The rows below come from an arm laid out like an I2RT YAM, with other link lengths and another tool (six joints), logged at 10 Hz.
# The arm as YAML. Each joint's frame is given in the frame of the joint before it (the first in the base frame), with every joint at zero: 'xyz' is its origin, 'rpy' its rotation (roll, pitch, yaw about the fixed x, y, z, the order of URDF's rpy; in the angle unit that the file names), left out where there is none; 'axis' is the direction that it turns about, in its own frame. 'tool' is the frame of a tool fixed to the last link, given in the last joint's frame.
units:
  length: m
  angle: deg
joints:
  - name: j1
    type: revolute
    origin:
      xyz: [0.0, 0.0, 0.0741]
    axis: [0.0, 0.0, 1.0]
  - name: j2
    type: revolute
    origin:
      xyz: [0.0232, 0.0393, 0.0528]
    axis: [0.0, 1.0, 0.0]
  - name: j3
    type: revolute
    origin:
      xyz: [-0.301, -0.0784, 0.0]
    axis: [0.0, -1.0, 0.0]
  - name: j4
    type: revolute
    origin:
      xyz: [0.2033, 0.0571, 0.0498]
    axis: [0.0, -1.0, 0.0]
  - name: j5
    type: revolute
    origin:
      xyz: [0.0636, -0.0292, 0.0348]
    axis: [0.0, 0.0, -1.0]
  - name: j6
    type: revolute
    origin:
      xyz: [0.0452, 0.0, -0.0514]
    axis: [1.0, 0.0, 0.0]
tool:
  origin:
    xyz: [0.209, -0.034, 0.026]
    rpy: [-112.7, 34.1, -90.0]
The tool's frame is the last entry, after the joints.
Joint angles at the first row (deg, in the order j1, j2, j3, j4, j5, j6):
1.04, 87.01, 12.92, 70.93, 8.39, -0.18
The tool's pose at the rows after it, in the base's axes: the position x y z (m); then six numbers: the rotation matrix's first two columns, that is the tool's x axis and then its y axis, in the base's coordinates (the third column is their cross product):
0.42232, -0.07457, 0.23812, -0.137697, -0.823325, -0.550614, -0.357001, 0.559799, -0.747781
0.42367, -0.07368, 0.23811, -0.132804, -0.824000, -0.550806, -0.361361, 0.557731, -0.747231
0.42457, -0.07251, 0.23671, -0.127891, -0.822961, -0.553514, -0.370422, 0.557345, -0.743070
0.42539, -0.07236, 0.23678, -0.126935, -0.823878, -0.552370, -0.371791, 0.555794, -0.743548
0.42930, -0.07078, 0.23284, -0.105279, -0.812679, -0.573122, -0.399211, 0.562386, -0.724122
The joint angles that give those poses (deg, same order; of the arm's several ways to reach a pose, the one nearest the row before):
1.06, 87.01, 12.83, 71.07, 8.51, -0.18
0.81, 87.10, 13.07, 70.87, 7.88, -0.19
0.44, 87.01, 13.26, 70.27, 6.96, 0.00
0.35, 87.10, 13.44, 70.16, 6.79, -0.09
-1.84, 87.19, 14.21, 68.70, 2.54, 1.17

